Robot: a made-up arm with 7 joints. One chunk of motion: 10 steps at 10 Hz.
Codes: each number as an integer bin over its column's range. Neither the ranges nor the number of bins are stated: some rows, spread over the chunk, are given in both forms.
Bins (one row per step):
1: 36 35 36 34 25 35
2: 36 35 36 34 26 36
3: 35 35 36 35 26 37
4: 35 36 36 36 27 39
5: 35 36 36 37 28 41
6: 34 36 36 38 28 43
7: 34 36 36 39 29 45
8: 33 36 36 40 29 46
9: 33 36 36 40 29 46
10: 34 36 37 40 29 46
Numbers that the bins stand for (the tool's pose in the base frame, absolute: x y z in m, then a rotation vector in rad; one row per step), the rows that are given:
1: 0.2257 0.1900 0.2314 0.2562 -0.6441 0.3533
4: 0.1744 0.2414 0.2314 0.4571 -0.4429 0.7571
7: 0.1232 0.2414 0.2314 0.7586 -0.2416 1.3629
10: 0.1232 0.2414 0.2829 0.8590 -0.2416 1.4638
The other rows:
2: 0.2257 0.1900 0.2314 0.2562 -0.5435 0.4543
3: 0.1744 0.1900 0.2314 0.3567 -0.5435 0.5552
5: 0.1744 0.2414 0.2314 0.5576 -0.3422 0.9590
6: 0.1232 0.2414 0.2314 0.6581 -0.3422 1.1610
8: 0.0719 0.2414 0.2314 0.8590 -0.2416 1.4638
9: 0.0719 0.2414 0.2314 0.8590 -0.2416 1.4638

